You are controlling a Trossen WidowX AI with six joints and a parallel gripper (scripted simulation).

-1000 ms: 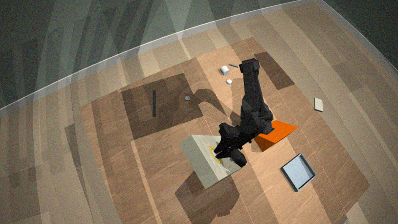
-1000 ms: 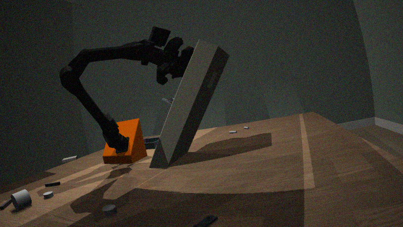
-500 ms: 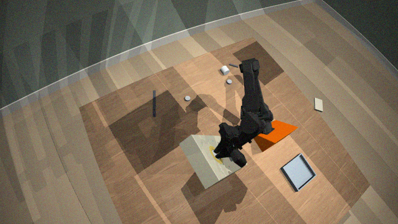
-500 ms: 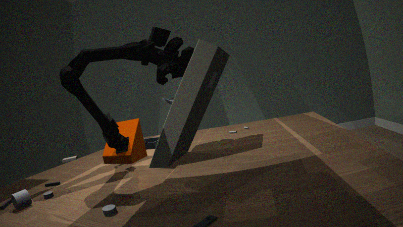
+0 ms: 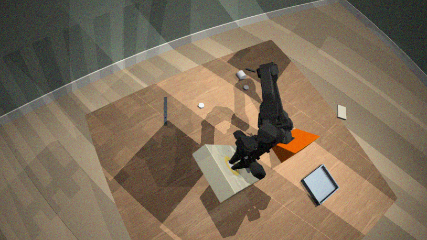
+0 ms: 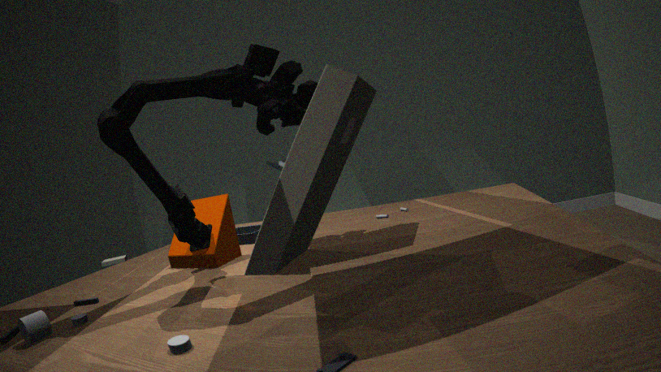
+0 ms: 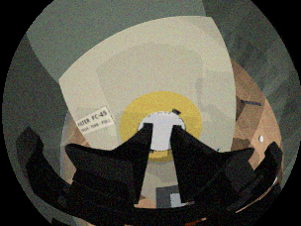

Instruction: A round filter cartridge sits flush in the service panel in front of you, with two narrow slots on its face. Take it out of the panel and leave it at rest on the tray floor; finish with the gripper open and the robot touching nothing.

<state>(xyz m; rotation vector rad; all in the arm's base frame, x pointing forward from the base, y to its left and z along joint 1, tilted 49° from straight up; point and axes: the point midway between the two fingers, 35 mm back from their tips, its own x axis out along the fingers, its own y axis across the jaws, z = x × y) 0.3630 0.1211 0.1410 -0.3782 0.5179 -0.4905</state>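
Right now my gripper tip is 1 cm short of the round filter cartridge and 1 cm above it. Round my gripper tip: grey flap 10 cm behind, 1 cm to the left, 10 cm below; then white card 85 cm behind, 10 cm to the left, 26 cm below; then grey tray 40 cm behind, 32 cm to the left, 26 cm below.
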